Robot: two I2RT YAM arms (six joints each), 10 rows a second.
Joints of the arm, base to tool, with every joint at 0 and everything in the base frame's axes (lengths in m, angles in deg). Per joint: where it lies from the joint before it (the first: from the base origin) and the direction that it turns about. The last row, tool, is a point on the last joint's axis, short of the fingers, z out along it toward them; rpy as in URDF.
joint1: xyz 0 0 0.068 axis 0 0 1
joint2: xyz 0.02 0.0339 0.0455 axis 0 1 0
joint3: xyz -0.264 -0.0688 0 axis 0 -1 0
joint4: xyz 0.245 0.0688 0.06 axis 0 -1 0
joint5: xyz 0.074 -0.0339 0.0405 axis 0 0 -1
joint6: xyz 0.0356 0 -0.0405 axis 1 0 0
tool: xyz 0 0 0 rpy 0 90 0
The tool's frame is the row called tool.
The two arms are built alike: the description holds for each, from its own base.
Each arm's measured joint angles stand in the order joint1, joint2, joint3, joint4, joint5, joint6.
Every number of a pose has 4 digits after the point.
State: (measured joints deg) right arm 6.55 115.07 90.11 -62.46 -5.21 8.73; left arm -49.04 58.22 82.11 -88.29 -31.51 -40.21
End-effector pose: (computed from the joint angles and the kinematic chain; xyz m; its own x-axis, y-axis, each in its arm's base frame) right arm 0.3814 0.0470 0.1943 -0.9988 0.0375 -0.0307 0.0343 0.9947 0.0965; left arm 0.0965 -0.0828 0.3979 -0.7715 0.0492 -0.6343 -0.0030 0.9967 0.0810
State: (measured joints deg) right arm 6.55 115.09 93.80 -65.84 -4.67 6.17; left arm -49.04 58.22 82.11 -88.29 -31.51 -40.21
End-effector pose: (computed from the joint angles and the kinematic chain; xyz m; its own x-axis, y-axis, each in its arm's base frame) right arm 0.3846 0.0471 0.2102 -0.9991 -0.0069 -0.0410 -0.0104 0.9962 0.0862; left arm 0.0965 -0.0828 0.3979 -0.7715 0.0492 -0.6343 -0.0030 0.9967 0.0810
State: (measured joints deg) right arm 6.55 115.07 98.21 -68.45 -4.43 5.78; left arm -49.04 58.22 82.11 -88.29 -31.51 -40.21
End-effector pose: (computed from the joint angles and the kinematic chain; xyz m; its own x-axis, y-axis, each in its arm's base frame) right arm 0.3898 0.0475 0.2299 -0.9972 -0.0134 -0.0736 -0.0197 0.9962 0.0848; left arm 0.0965 -0.0828 0.3979 -0.7715 0.0492 -0.6343 -0.0030 0.9967 0.0810
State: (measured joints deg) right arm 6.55 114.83 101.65 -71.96 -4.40 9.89; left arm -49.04 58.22 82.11 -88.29 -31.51 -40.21
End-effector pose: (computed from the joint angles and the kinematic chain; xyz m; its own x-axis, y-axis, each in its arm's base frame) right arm 0.3895 0.0475 0.2466 -0.9958 0.0580 -0.0703 0.0516 0.9946 0.0899; left arm 0.0965 -0.0828 0.3979 -0.7715 0.0492 -0.6343 -0.0030 0.9967 0.0810
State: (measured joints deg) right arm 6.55 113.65 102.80 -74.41 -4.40 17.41; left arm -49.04 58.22 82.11 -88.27 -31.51 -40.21
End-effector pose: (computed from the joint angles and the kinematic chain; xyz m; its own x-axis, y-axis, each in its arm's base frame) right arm 0.3840 0.0468 0.2590 -0.9806 0.1877 -0.0560 0.1817 0.9785 0.0977; left arm 0.0965 -0.0828 0.3979 -0.7714 0.0490 -0.6345 -0.0031 0.9967 0.0807
